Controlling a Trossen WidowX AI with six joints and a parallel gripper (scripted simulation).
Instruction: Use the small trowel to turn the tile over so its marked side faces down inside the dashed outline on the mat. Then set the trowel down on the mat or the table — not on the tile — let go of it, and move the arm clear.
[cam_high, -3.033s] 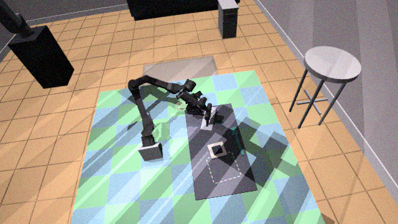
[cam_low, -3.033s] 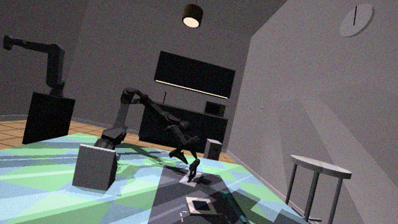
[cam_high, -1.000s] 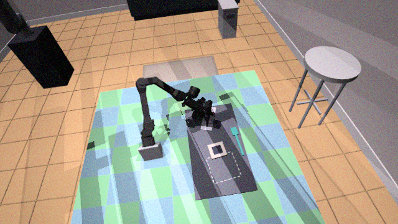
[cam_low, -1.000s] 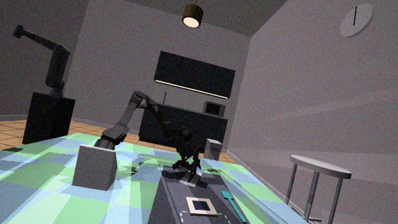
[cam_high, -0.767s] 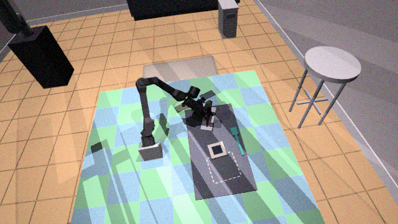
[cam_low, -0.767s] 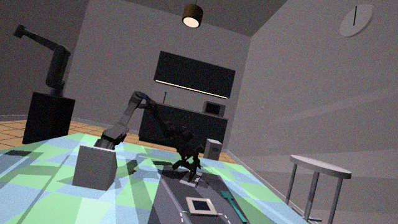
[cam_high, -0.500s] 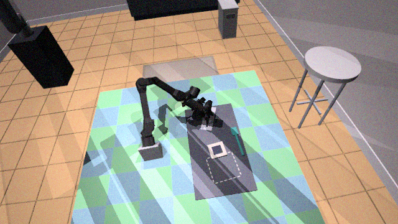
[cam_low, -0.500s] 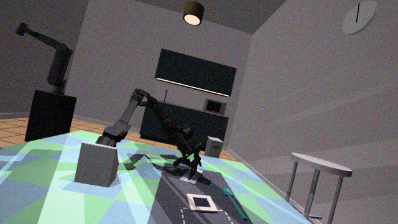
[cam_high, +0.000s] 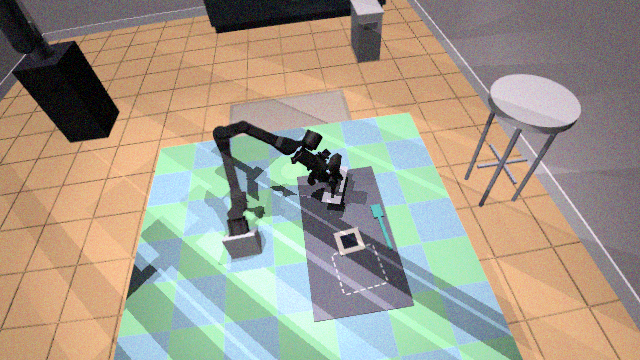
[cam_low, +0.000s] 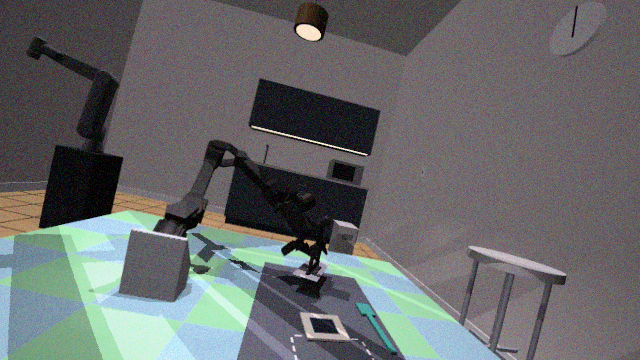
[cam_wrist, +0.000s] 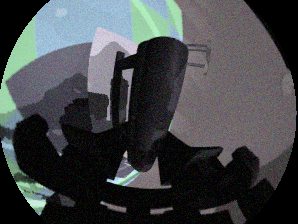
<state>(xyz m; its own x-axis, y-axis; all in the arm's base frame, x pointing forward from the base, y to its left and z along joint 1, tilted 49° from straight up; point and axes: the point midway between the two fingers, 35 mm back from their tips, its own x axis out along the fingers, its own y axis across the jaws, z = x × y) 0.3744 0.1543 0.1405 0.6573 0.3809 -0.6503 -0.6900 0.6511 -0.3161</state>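
Right now my gripper tip is 19 cm to the left of the mat and 11 cm above it. The rest, counted from my gripper tip: teal trowel (14 cm ahead, 16 cm to the right, 9 cm below); then dark-handled float (3 cm behind, 1 cm to the left, 1 cm below); then tile (23 cm to the right, 9 cm below).
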